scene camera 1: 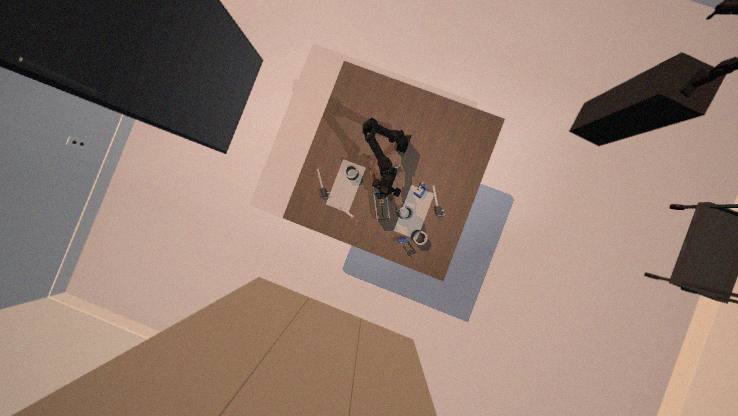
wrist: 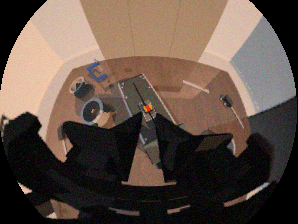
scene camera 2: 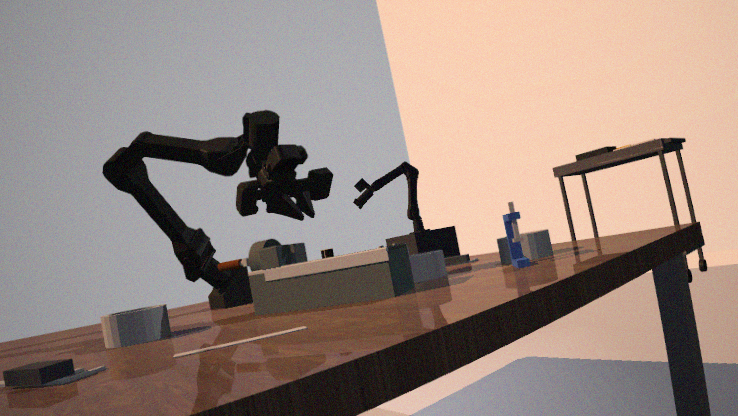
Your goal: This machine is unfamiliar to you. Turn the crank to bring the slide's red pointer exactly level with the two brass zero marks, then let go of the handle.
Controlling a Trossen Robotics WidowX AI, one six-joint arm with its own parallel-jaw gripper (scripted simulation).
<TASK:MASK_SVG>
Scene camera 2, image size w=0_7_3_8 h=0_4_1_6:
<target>my gripper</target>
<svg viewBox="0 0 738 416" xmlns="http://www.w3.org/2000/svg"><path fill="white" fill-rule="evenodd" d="M333 173L325 167L308 171L307 178L295 179L296 171L294 169L298 164L303 164L307 159L306 150L297 144L275 146L269 156L258 164L255 171L257 179L241 182L237 186L236 208L243 217L253 215L258 212L257 200L262 200L267 204L266 211L268 213L276 213L300 221L304 219L303 213L314 218L315 212L311 200L317 201L326 199L329 196Z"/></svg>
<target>blue clamp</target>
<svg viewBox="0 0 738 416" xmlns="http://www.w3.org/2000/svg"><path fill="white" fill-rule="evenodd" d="M508 202L510 213L502 215L511 254L511 263L516 268L529 267L529 258L523 256L520 242L524 238L520 237L517 219L521 219L519 211L515 212L513 201Z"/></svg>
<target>grey block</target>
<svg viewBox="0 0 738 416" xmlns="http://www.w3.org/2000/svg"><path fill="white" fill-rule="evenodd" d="M167 305L142 307L101 316L100 321L103 328L105 347L108 349L127 347L170 336Z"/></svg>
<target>grey block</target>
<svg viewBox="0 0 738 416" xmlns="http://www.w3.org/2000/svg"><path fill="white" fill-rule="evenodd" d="M496 239L501 263L506 264L511 263L511 254L507 237ZM548 229L519 234L520 237L524 238L520 242L525 258L534 260L553 255Z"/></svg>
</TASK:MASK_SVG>
